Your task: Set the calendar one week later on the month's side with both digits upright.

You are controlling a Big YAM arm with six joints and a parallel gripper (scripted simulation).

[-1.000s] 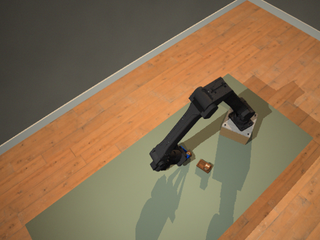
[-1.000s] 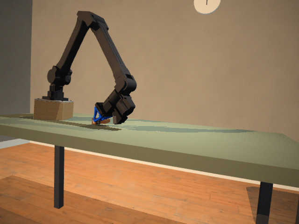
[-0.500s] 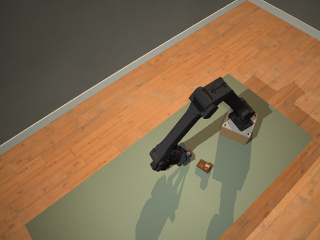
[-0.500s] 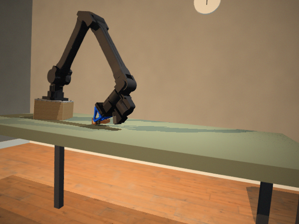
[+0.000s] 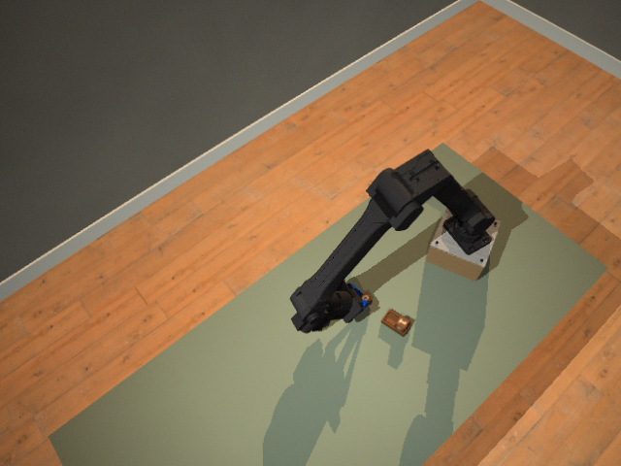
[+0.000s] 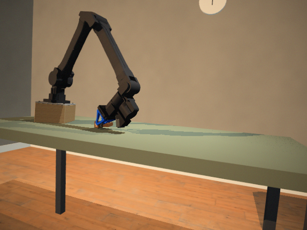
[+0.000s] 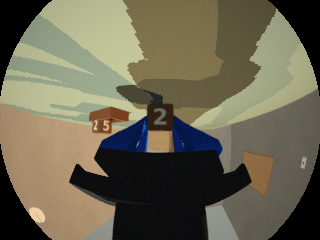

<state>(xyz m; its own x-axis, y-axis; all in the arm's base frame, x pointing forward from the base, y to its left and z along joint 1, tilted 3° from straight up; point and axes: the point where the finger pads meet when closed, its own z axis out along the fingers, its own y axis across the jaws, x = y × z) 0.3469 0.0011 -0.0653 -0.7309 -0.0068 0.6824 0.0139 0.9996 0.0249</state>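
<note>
My gripper is now 10 cm to the right of the brown tray, 5 cm past it and 2 cm above it. Also, from my hand: brown digit cube: 1 cm below, 1 cm behind.
</note>
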